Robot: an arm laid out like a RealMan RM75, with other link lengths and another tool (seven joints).
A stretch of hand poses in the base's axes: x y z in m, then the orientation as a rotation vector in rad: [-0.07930, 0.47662, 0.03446, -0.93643, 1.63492, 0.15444]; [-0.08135, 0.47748, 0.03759, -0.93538, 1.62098, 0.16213]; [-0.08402, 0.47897, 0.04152, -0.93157, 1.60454, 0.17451]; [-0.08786, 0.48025, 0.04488, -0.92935, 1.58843, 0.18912]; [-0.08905, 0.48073, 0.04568, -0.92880, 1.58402, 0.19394]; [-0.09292, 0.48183, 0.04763, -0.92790, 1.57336, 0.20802]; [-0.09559, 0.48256, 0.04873, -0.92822, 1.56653, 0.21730]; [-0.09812, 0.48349, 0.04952, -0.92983, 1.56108, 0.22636]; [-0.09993, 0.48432, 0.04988, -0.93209, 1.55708, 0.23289]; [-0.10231, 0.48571, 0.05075, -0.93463, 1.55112, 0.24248]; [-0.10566, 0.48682, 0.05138, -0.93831, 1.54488, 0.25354]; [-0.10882, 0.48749, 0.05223, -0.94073, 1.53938, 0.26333]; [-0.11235, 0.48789, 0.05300, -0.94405, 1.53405, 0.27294]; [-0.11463, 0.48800, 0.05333, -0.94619, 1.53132, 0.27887]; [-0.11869, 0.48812, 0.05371, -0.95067, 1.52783, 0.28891]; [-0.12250, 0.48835, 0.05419, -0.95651, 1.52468, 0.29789]
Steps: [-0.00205, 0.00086, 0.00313, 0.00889, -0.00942, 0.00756]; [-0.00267, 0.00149, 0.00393, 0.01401, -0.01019, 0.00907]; [-0.00384, 0.00128, 0.00336, 0.01419, -0.00874, 0.01116]; [-0.00119, 0.00048, 0.00080, 0.00431, -0.00205, 0.00353]; [-0.00387, 0.00110, 0.00195, 0.01151, -0.00391, 0.01011]; [-0.00267, 0.00073, 0.00110, 0.00693, -0.00226, 0.00719]; [-0.00253, 0.00093, 0.00079, 0.00557, -0.00096, 0.00746]; [-0.00181, 0.00083, 0.00036, 0.00332, -0.00060, 0.00608]; [-0.00238, 0.00139, 0.00087, 0.00539, -0.00103, 0.00849]; [-0.00335, 0.00111, 0.00063, 0.00552, -0.00052, 0.01007]; [-0.00316, 0.00067, 0.00085, 0.00541, -0.00050, 0.00841]; [-0.00353, 0.00040, 0.00077, 0.00466, -0.00030, 0.00882]; [-0.00228, 0.00011, 0.00033, 0.00263, 0.00032, 0.00534]; [-0.00406, 0.00012, 0.00038, 0.00353, 0.00163, 0.00923]; [-0.00381, 0.00023, 0.00048, 0.00194, 0.00163, 0.00939]
